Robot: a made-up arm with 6 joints. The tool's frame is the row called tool.
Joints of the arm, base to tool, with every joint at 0 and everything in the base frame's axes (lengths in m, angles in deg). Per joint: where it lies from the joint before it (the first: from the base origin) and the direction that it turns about. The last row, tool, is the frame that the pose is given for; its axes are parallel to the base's.
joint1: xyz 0.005 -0.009 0.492 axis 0 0 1
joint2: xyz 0.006 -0.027 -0.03 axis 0 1 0
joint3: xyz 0.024 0.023 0.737 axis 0 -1 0
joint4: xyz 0.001 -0.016 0.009 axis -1 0 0
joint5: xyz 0.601 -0.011 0.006 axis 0 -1 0
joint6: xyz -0.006 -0.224 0.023 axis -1 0 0
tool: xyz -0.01 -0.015 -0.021
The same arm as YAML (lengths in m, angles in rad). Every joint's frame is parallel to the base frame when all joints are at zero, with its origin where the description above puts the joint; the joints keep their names.
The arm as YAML. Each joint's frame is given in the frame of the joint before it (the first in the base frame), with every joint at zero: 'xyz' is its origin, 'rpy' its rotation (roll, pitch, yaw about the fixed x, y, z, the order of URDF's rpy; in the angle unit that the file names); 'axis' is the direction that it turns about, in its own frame. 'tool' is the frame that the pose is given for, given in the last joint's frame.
units:
  length: m
  angle: rad
joints:
  - name: joint1
    type: revolute
    origin:
      xyz: [0.005, -0.009, 0.492]
      rpy: [0.0, 0.0, 0.0]
    axis: [0.0, 0.0, 1.0]
  - name: joint2
    type: revolute
    origin:
      xyz: [0.006, -0.027, -0.03]
      rpy: [0.0, 0.0, 0.0]
    axis: [0.0, 1.0, 0.0]
  - name: joint3
    type: revolute
    origin:
      xyz: [0.024, 0.023, 0.737]
      rpy: [0.0, 0.0, 0.0]
    axis: [0.0, -1.0, 0.0]
  - name: joint4
    type: revolute
    origin:
      xyz: [0.001, -0.016, 0.009]
      rpy: [0.0, 0.0, 0.0]
    axis: [-1.0, 0.0, 0.0]
  - name: joint5
    type: revolute
    origin:
      xyz: [0.601, -0.011, 0.006]
      rpy: [0.0, 0.0, 0.0]
    axis: [0.0, -1.0, 0.0]
  - name: joint6
    type: revolute
    origin:
      xyz: [-0.006, -0.224, 0.023]
      rpy: [0.0, 0.0, 0.0]
    axis: [-1.0, 0.0, 0.0]
tool:
  origin:
    xyz: [-0.01, -0.015, -0.021]
    rpy: [0.0, 0.0, 0.0]

